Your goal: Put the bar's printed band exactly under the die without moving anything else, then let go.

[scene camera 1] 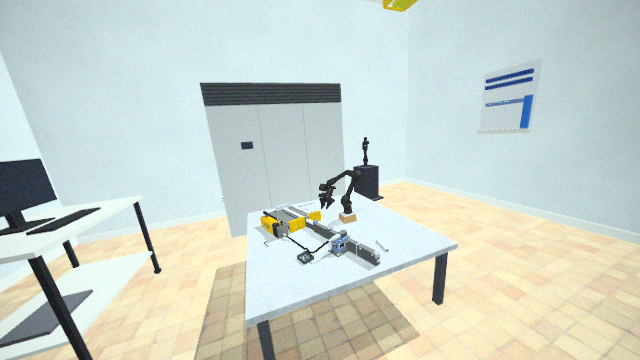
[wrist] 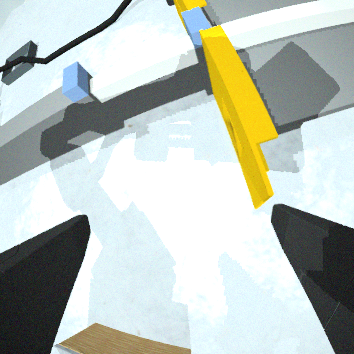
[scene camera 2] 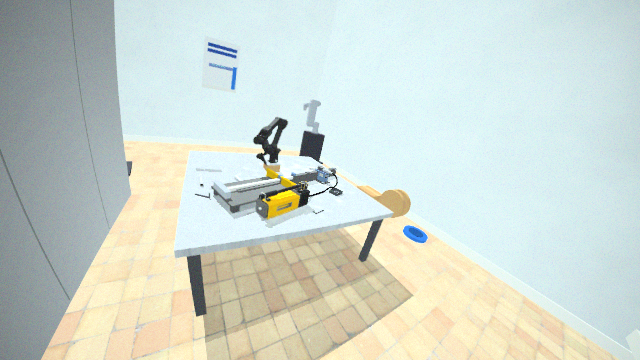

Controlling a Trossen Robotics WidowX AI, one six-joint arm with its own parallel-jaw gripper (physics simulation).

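Pixels of known places: gripper, between the fingertips: (scene camera 1: 323, 209) (wrist: 180, 219) (scene camera 2: 272, 163); arm's base, origin of its link: (scene camera 1: 348, 212) (scene camera 2: 272, 161).
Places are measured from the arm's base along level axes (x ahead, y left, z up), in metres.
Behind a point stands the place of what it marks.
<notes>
My gripper (scene camera 1: 326, 205) {y -0.106, x 0.184, z 0.050 m} (scene camera 2: 261, 159) {y -0.106, x 0.184, z 0.050 m} (wrist: 180, 219) {y -0.106, x 0.184, z 0.050 m} is open and empty, pointing down above the table beside the rail. A long pale bar (scene camera 2: 255, 184) {y -0.332, x 0.384, z -0.003 m} (wrist: 290, 22) {y -0.221, x 0.349, z -0.002 m} lies along the grey machine bed (scene camera 2: 240, 200) {y -0.477, x 0.517, z -0.018 m} and passes the yellow panels. In the wrist view it reaches left towards a blue block (wrist: 76, 82) {y -0.015, x 0.317, z 0.024 m}; another blue block (wrist: 196, 25) {y -0.131, x 0.336, z 0.025 m} is beside the yellow panel (wrist: 235, 110) {y -0.143, x 0.248, z 0.022 m}. The bar's printed band cannot be made out. A blue device (scene camera 1: 340, 245) {y 0.340, x 0.346, z -0.015 m} (scene camera 2: 323, 174) {y 0.282, x 0.364, z 0.006 m} stands at the rail; I cannot tell which part is the die.
A dark rail (scene camera 1: 367, 253) {y 0.506, x 0.275, z -0.012 m} extends past the blue device. A yellow motor-like unit (scene camera 1: 270, 225) {y -0.202, x 0.634, z 0.006 m} (scene camera 2: 281, 205) {y -0.307, x 0.649, z -0.009 m} stands beside the bed. A black cable (scene camera 1: 296, 242) {y 0.062, x 0.533, z -0.056 m} (wrist: 85, 40) {y 0.065, x 0.523, z -0.066 m} runs to a small dark box (scene camera 1: 305, 257) {y 0.243, x 0.554, z -0.067 m} (scene camera 2: 335, 191) {y 0.270, x 0.541, z -0.066 m} (wrist: 20, 62) {y 0.260, x 0.567, z -0.066 m}. A wooden block (scene camera 1: 348, 217) {y 0.050, x 0.040, z -0.018 m} (wrist: 125, 341) {y -0.009, x 0.068, z -0.050 m} is under the arm's base.
</notes>
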